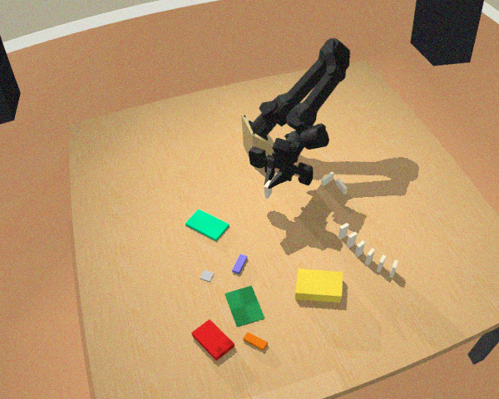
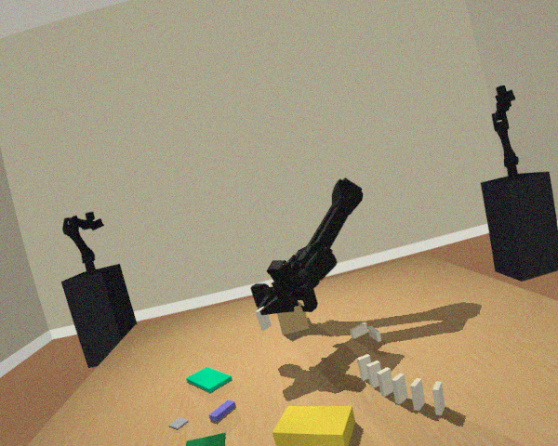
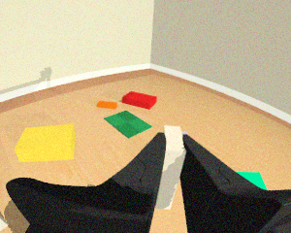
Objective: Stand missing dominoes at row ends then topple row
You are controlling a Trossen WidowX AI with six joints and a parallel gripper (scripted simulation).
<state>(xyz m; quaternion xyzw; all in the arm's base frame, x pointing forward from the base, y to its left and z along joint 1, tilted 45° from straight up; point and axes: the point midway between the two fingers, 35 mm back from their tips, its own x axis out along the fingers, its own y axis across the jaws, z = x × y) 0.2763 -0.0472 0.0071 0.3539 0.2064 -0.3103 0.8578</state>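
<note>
My gripper tip is now 120 mm short of the purple block, 110 mm to the left of it and 150 mm above it. The rest, counted from my gripper tip: grey tile: 130 mm ahead, 210 mm to the right, 160 mm below; bright green plate: 50 mm behind, 170 mm to the right, 160 mm below; yellow block: 250 mm ahead, 70 mm to the left, 140 mm below.
</note>
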